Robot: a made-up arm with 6 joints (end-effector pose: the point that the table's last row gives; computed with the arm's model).
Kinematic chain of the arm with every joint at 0, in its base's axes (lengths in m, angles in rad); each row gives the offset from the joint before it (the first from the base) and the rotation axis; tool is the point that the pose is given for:
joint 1: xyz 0 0 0.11 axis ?
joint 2: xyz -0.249 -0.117 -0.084 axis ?
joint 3: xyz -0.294 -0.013 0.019 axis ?
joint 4: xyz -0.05 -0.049 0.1 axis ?
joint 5: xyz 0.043 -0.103 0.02 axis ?
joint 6: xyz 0.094 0.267 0 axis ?
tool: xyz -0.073 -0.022 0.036
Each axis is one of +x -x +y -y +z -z.
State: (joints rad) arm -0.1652 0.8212 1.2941 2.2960 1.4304 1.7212
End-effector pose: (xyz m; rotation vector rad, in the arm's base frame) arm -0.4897 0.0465 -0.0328 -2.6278 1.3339 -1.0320
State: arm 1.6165 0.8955 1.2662 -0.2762 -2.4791 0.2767
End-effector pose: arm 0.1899 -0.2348 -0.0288 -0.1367 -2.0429 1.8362
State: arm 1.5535 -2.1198 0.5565 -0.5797 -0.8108 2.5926
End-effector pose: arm -0.0678 -0.2149 -0.1485 2.9626 0.7046 -0.6954
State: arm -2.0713 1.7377 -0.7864 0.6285 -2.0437 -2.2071
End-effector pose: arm -0.0925 0.4217 0.4980 -2.5537 0.1543 -1.7254
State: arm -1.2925 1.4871 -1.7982 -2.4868 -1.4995 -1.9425
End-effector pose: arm 0.0018 -0.0986 0.4300 1.1627 -2.7179 0.0039
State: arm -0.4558 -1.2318 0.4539 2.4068 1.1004 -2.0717
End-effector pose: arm -0.2599 -0.1243 -0.3081 1.0385 -0.2076 0.7618
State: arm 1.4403 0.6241 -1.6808 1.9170 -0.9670 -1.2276
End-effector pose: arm -0.1346 -0.4474 0.2198 0.5657 2.2895 0.8400
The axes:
joint 1: +z
joint 2: +y
joint 3: +z
joint 4: +y
joint 5: +x
joint 6: -z

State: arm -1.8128 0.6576 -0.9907 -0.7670 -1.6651 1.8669
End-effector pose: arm -0.3147 0.5649 0.1740 2.2255 -0.5414 0.7066
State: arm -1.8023 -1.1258 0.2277 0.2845 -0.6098 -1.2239
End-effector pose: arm -0.0035 0.3855 -0.1806 -0.9278 0.6832 -0.5971
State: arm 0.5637 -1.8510 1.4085 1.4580 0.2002 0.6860
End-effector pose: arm -0.1468 -0.1387 -0.3881 -0.7931 -0.9772 -0.1891
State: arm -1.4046 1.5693 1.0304 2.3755 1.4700 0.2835
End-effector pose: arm -0.1829 0.3549 0.1270 -0.4476 -2.6337 0.1148
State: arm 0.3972 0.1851 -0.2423 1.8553 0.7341 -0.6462
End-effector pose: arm -0.3473 -0.3378 0.0424 0.8465 1.6845 -0.2413
